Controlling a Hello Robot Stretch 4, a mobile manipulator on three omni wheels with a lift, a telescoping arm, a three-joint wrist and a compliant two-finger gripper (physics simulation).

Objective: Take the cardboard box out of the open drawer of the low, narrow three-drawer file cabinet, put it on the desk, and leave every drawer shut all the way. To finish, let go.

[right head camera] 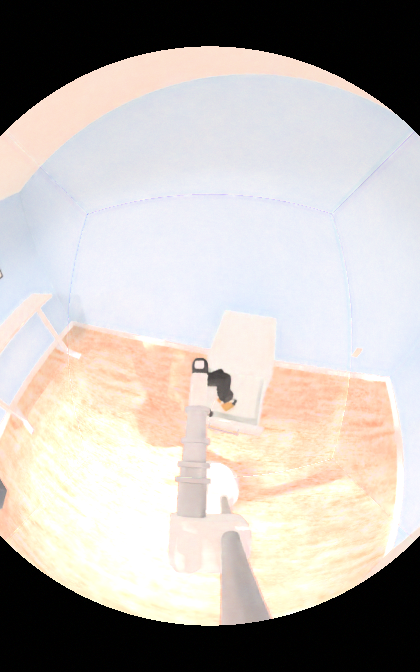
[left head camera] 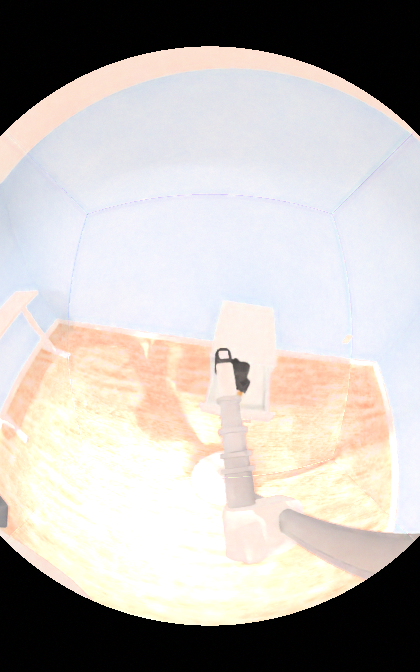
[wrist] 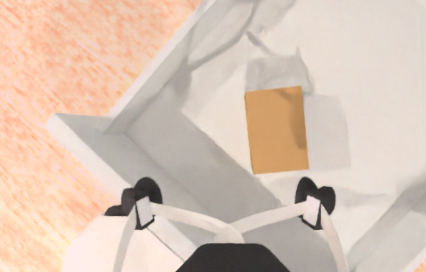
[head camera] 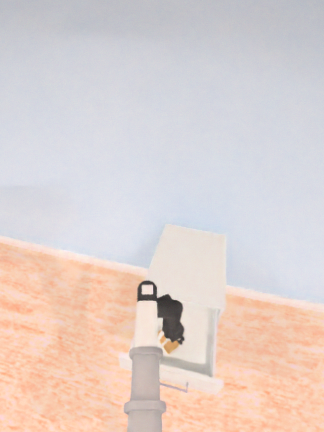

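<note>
The orange-brown cardboard box (wrist: 277, 131) (head camera: 171, 346) (right head camera: 227, 406) lies on the floor of the open drawer (wrist: 370, 65) (head camera: 197, 340). My gripper (wrist: 223, 194) is open, with its two fingertips apart and nothing between them. In the wrist view the fingertips show over the drawer's front part, and the box lies beyond them, nearer the right fingertip. The white file cabinet (head camera: 190, 265) (left head camera: 247, 327) (right head camera: 247, 335) stands against the wall. The arm and gripper body hide part of the drawer's left side in the head view. A pale desk (left head camera: 15, 310) (right head camera: 27, 315) shows in part at the left edge.
The drawer front (head camera: 200, 381) with its bar handle (head camera: 175, 386) sticks out towards my base. The drawer's side wall (wrist: 155, 70) rises at the left in the wrist view. My telescoping arm (head camera: 145, 380) (left head camera: 237, 450) (right head camera: 194, 455) reaches over the floor to the drawer.
</note>
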